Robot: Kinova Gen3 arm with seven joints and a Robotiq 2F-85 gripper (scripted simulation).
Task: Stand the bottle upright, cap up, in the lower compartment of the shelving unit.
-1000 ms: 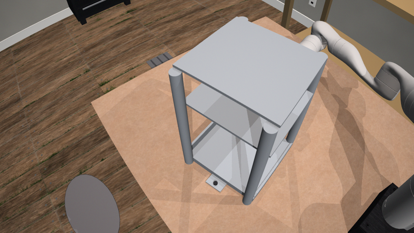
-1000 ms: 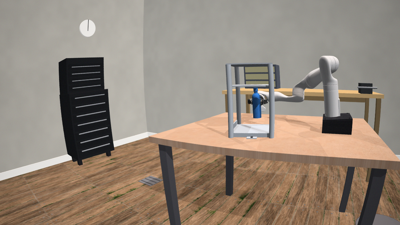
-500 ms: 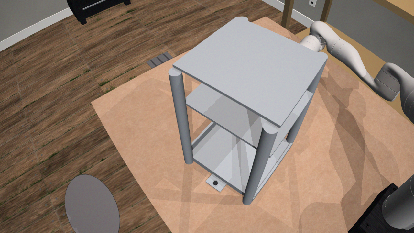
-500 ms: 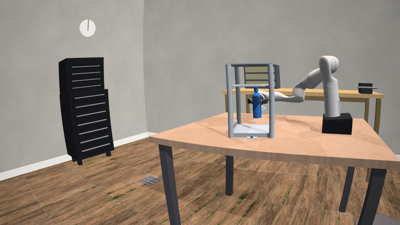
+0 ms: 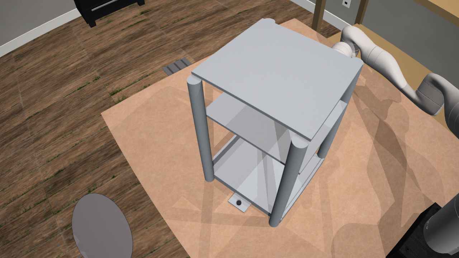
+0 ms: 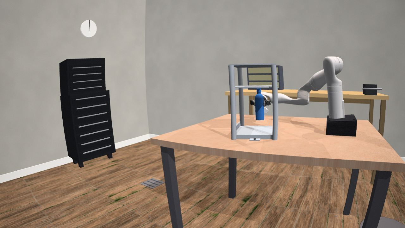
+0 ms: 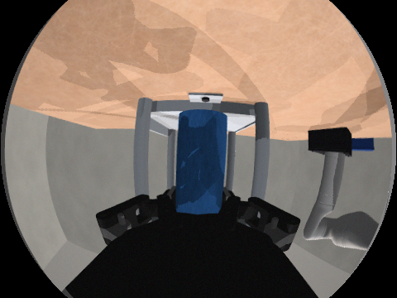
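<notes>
Now: the grey shelving unit 20 mm behind my hand, 170 mm to the left of it and 40 mm above it. The rest, counted from my hand: blue bottle 20 mm above.
</notes>
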